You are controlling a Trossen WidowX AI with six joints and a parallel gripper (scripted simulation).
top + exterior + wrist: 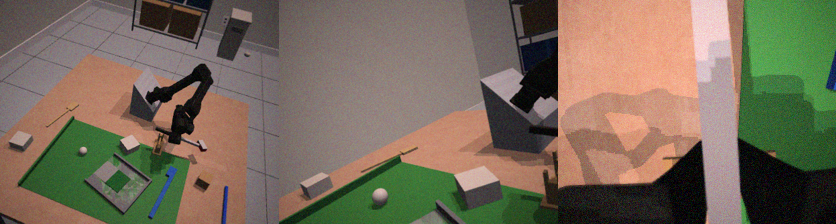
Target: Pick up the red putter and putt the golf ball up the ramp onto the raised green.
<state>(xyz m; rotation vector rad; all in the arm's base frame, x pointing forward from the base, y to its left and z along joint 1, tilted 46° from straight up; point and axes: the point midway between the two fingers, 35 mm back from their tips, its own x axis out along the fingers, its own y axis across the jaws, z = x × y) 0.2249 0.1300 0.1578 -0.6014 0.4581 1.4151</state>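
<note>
Right now the red putter is 4 cm to the left of my gripper tip, 2 cm above it and 1 cm behind it. From my gripper tip the other things lie so: green rail: 62 cm to the right, 23 cm ahead, 8 cm below; then white golf ball: 44 cm to the right, 20 cm ahead, 7 cm below; then wooden stand: 7 cm to the right, 6 cm below.
</note>
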